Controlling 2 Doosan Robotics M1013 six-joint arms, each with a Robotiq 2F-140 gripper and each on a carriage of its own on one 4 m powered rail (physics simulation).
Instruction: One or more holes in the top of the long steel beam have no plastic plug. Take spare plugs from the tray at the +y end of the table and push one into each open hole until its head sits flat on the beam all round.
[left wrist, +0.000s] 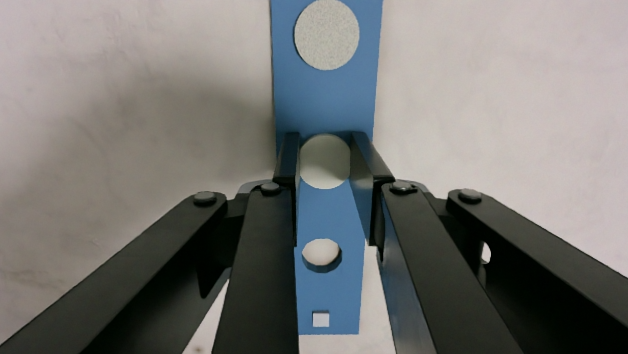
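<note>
The blue long beam (325, 105) runs up and down the left wrist view. My left gripper (324, 156) stands over it, with one fingertip on each side of a smooth round pale plug (325, 162). The fingertips cover the edges of its head. I cannot tell if they grip it or are above it. Another round speckled plug (327, 34) sits on the beam higher in the view. Below the fingers is an open round hole (321, 254) with a dark inner wall. My right gripper and the spare plug tray do not show.
A small square opening (320, 319) is near the beam's lower end. A pale, marbled surface (125, 100) lies on both sides of the beam, with a soft shadow on its left part.
</note>
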